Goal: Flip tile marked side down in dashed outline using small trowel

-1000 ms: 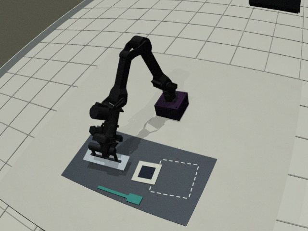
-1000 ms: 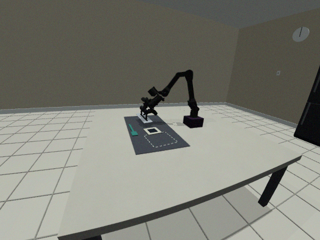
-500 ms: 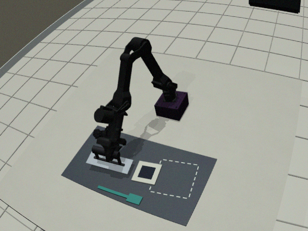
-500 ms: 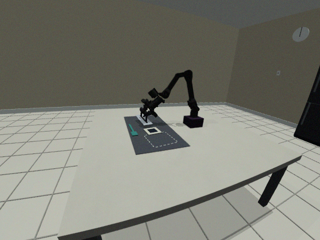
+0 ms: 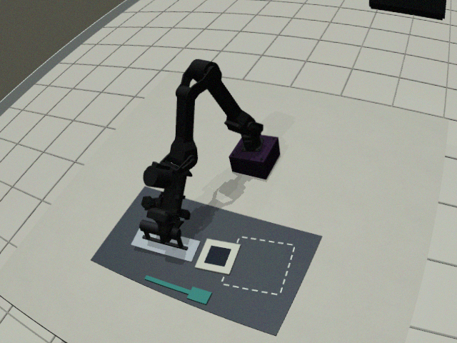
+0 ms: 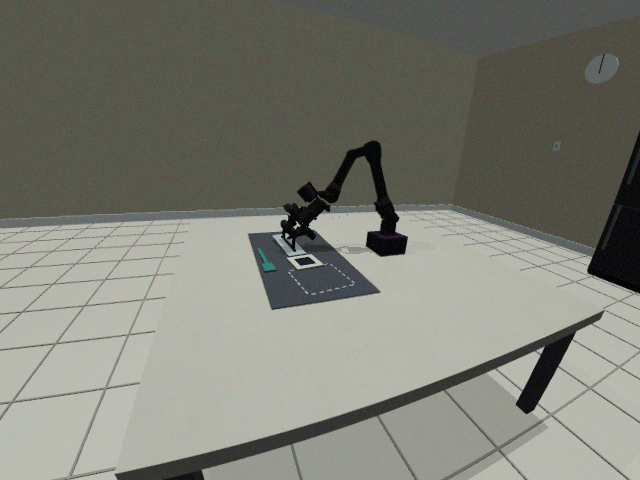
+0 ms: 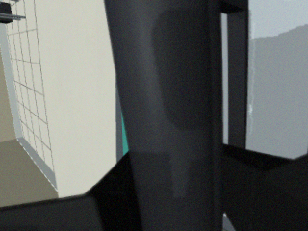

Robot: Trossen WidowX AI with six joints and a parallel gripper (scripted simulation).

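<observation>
My gripper tip is 90 mm to the right of the dark mat, 80 mm above it and 30 mm past it. Also, from my gripper tip: tile (150 mm to the left, 60 mm below, 20 mm behind); then teal trowel (110 mm ahead, 80 mm to the left, 60 mm below).
</observation>
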